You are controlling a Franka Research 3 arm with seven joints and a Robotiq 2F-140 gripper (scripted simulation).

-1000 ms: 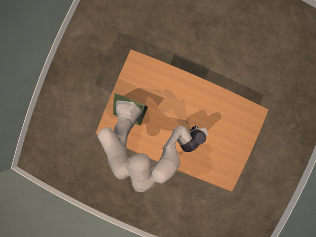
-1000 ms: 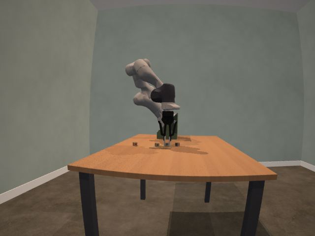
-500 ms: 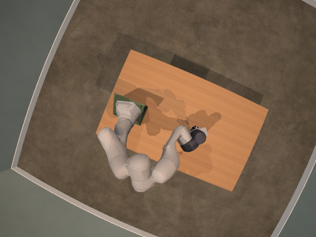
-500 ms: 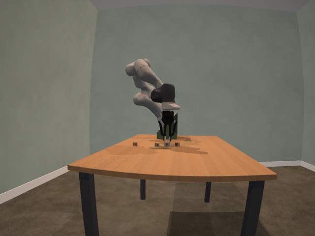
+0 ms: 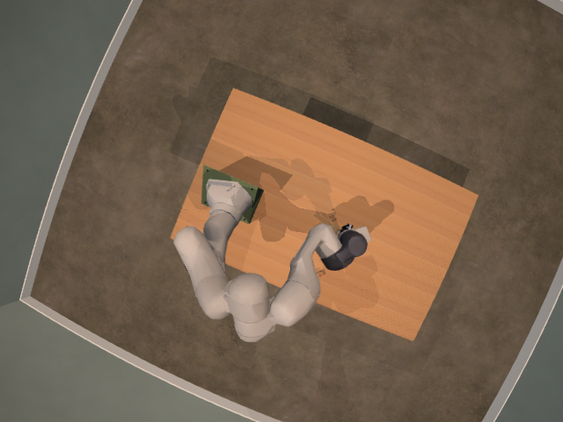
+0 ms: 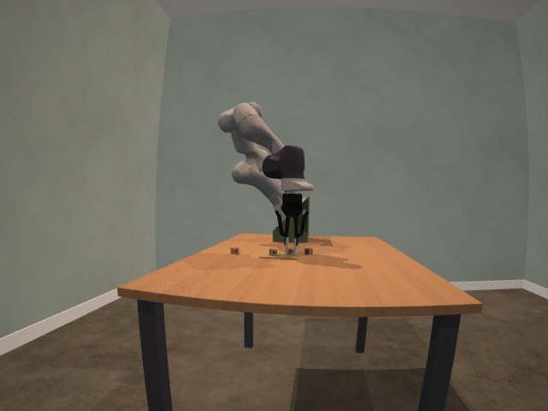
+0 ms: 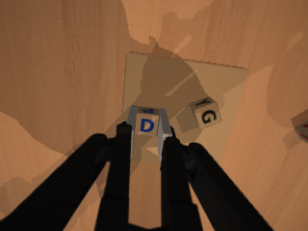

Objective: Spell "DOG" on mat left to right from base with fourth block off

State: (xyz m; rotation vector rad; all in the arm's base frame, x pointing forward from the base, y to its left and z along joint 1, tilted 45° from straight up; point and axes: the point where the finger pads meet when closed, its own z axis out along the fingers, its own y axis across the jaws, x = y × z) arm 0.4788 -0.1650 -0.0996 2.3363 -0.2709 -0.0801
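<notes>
Now: hand 40 mm to the left of the mat, 40 mm above it and 10 mm past it. The rest, counted from my hand: G block 70 mm to the right, 20 mm below, 10 mm ahead.
</notes>
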